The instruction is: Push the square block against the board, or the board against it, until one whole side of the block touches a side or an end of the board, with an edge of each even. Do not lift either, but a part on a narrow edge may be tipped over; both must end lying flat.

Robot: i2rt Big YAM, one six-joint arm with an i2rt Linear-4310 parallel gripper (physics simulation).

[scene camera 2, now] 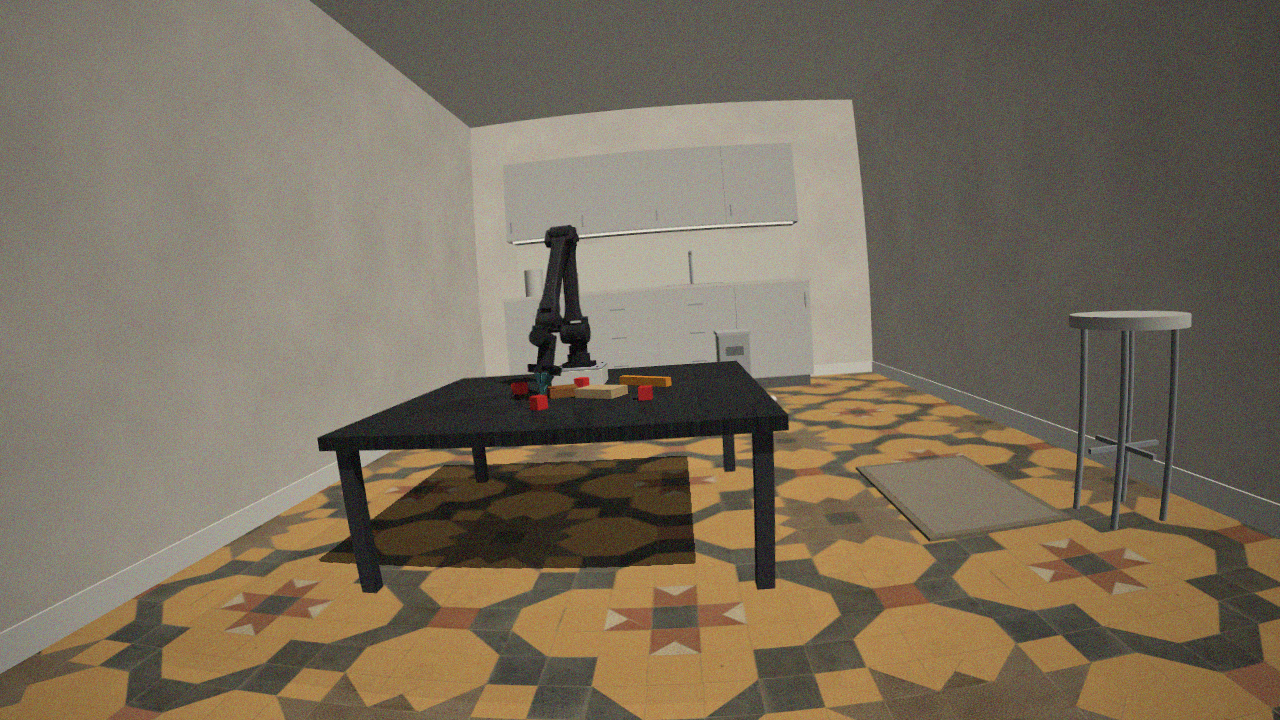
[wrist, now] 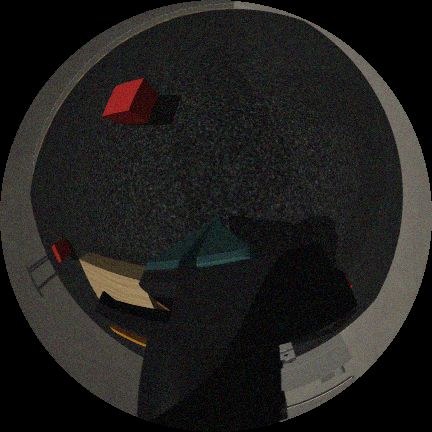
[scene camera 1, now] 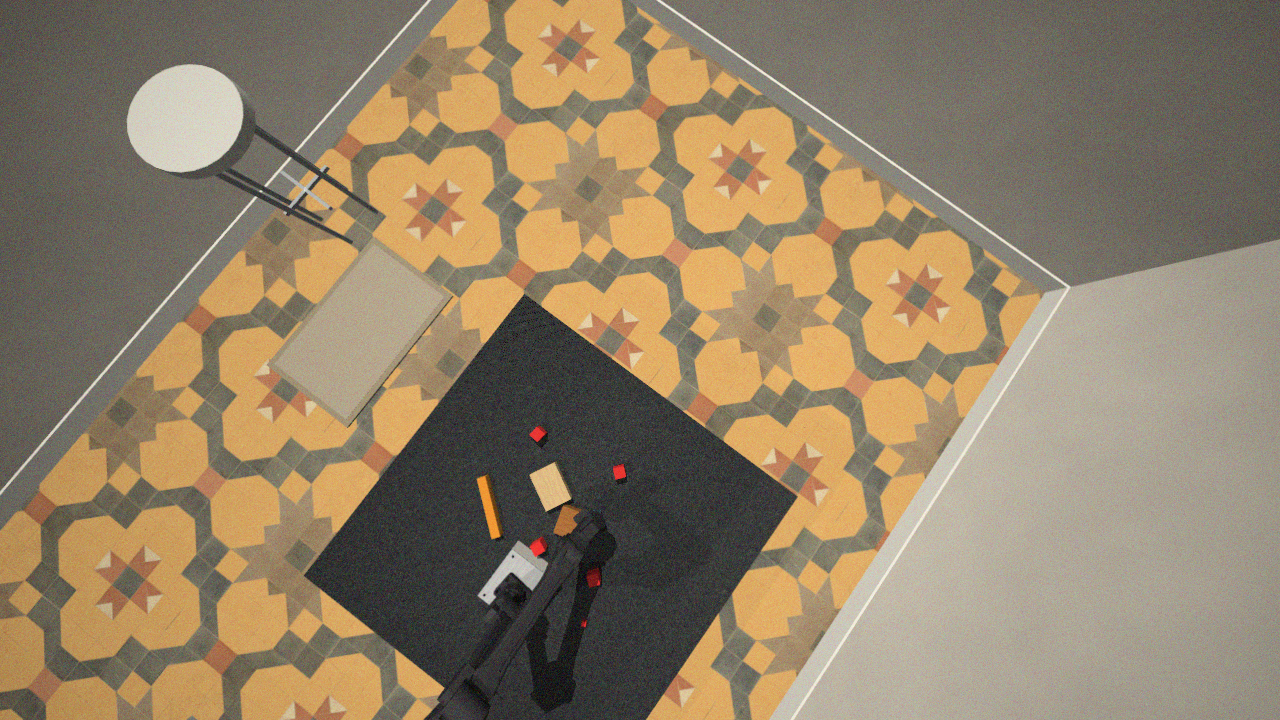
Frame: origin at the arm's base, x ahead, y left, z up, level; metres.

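Seen in the pictures: gripper, fingertip midpoint: [wrist: 218, 222] [scene camera 1: 599, 510]; arm's base at its link origin: [scene camera 2: 579, 366] [scene camera 1: 515, 592].
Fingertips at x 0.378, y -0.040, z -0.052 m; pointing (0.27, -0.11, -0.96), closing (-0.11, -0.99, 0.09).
Note:
Offsets run from my fingertips to a thing's top centre. Level surfaces: height alone.
A light tan board @[dy +0.192, dx -0.051, dz +0.013 m] [scene camera 1: 549, 486] [scene camera 2: 602, 390] [wrist: 114, 280] lies flat in the middle of the black table @[dz -0.017 m] [scene camera 1: 689, 527] [scene camera 2: 555, 425]. A brown square block @[dy +0.047, dx -0.097, dz +0.013 m] [scene camera 1: 563, 517] [scene camera 2: 562, 390] lies flat just beside the board's near corner, turned at an angle to it. I cannot tell whether they touch. My gripper [scene camera 1: 583, 530] [scene camera 2: 542, 382] [wrist: 218, 222] is shut and empty. Its teal fingers are down at table height right beside the block, on the side away from the board. In the wrist view the gripper hides most of the block.
A long orange bar @[dy +0.310, dx -0.251, dz +0.014 m] [scene camera 1: 487, 506] [scene camera 2: 645, 380] [wrist: 127, 335] lies left of the board. Small red cubes @[dy +0.356, dx +0.059, dz +0.023 m] [scene camera 1: 536, 435] @[dy +0.038, dx +0.156, dz +0.023 m] [scene camera 1: 619, 470] @[dy +0.080, dx -0.236, dz +0.023 m] [scene camera 1: 537, 545] [wrist: 127, 101] are scattered around. The arm's white base [scene camera 1: 512, 570] is at the near edge. A stool [scene camera 1: 185, 117] [scene camera 2: 1127, 320] and a grey mat [scene camera 1: 357, 330] are on the floor.

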